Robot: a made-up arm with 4 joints.
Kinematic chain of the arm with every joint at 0, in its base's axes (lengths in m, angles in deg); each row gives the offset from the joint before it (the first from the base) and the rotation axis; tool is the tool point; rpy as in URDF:
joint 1: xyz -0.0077 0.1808 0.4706 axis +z
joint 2: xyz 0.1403 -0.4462 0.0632 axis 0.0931 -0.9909 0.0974
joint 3: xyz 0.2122 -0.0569 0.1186 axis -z
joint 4: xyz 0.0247 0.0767 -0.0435 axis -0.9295 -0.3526 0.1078
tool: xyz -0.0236 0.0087 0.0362 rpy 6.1 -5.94 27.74
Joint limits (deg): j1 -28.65..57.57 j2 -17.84..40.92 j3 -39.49..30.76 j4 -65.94..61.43
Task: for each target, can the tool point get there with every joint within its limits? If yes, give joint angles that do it. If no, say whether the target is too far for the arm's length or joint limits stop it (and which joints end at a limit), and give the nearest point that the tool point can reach.
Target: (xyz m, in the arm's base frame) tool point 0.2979 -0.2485 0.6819
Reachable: yes | joints -2.11 10.68 -5.61 -2.01
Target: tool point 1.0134 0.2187 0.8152
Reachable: no: too far | nearest point 0.5955 0.2032 0.6609 | short by 0.446 m
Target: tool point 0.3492 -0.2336 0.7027
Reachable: yes | joints 2.76 14.38 10.76 -22.00
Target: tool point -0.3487 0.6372 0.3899
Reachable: no: joint limits stop it (at a limit: joint 1, joint 2, joint 4) | nearest point 0.5237 0.2627 0.5477 | short by 0.962 m
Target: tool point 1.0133 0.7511 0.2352
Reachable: no: too far | nearest point 0.5632 0.3041 0.5301 | short by 0.700 m
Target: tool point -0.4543 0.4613 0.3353
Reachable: no: joint limits stop it (at a limit: joint 1, joint 2, joint 3) | nearest point -0.0473 -0.2878 0.6890 | short by 0.923 m
